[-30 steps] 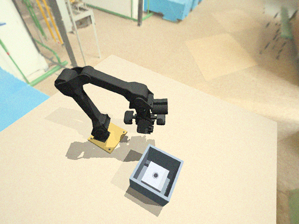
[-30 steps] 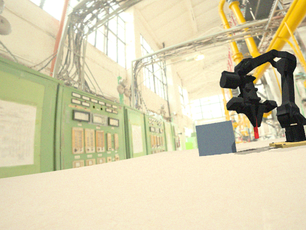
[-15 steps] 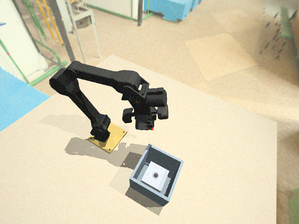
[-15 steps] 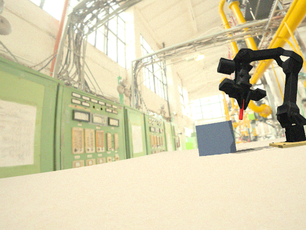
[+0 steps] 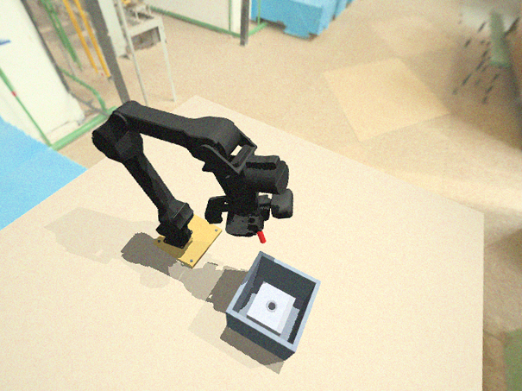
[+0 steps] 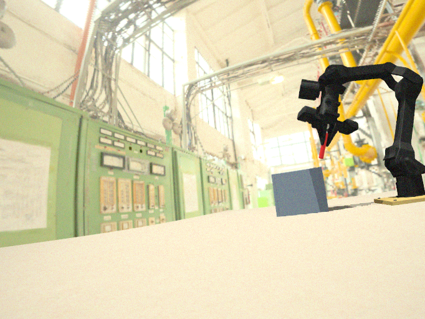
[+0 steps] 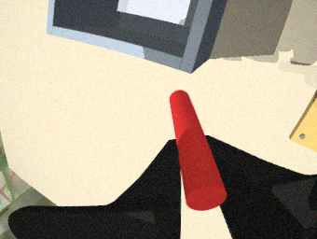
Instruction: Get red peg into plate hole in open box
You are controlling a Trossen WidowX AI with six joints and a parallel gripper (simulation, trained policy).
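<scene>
Right now my gripper tip is 8 cm short of the pale plate, 12 cm to the left of it and 15 cm above it. The rest, counted from my gripper tip: red peg 1 cm to the right.
</scene>
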